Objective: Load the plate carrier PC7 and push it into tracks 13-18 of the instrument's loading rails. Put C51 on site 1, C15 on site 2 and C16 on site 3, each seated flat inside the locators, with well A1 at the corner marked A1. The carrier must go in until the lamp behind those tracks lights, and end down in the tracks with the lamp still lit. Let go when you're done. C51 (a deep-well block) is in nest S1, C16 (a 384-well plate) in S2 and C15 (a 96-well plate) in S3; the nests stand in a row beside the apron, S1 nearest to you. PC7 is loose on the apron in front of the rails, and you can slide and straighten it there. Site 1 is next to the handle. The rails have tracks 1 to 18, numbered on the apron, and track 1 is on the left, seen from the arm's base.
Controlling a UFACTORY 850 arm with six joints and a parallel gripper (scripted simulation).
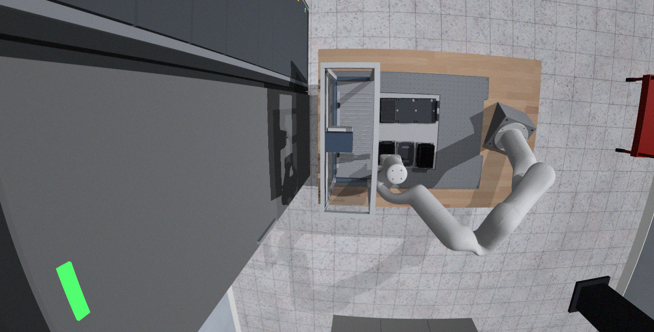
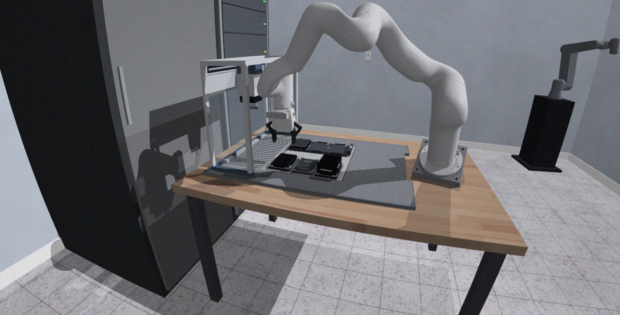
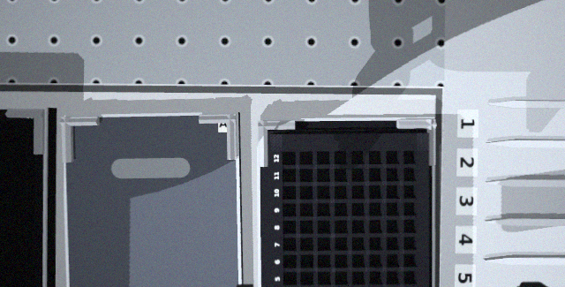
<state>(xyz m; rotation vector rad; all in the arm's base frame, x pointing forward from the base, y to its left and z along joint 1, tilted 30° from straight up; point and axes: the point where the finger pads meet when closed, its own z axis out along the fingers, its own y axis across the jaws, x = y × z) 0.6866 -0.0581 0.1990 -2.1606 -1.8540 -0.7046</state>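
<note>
Now: the plate C15 10 cm below my hand. From my hand the other things lie so: nest S2: 11 cm behind, 1 cm to the left, 11 cm below; then plate carrier PC7: 14 cm behind, 23 cm to the right, 10 cm below; then frame post: 11 cm ahead, 15 cm to the left, 13 cm above.
</note>
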